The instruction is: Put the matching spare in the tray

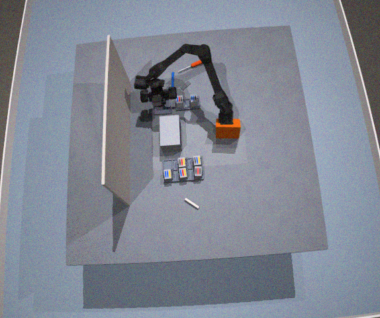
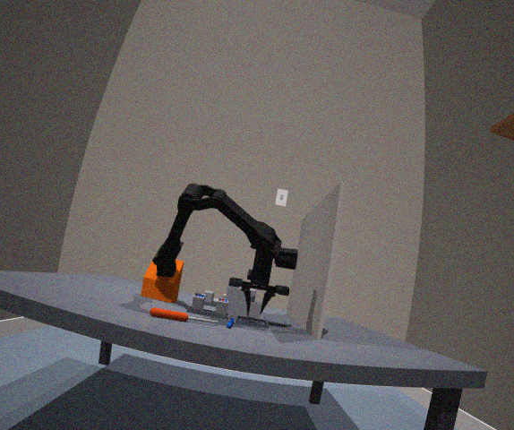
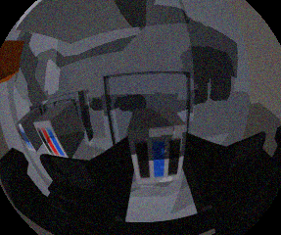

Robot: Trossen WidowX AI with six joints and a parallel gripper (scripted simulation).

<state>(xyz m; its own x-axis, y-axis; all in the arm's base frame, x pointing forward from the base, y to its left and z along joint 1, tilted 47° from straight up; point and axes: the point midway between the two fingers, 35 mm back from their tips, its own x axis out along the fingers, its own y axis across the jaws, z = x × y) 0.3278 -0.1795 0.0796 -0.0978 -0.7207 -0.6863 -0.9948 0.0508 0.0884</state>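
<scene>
Now: the grey spare 20 mm above my gripper tip. The rest, counted from my gripper tip: mounted unit: 210 mm to the left, 50 mm behind, 20 mm above; blue pen: 130 mm to the right, 70 mm behind, 30 mm below; tray: 30 mm below.
</scene>
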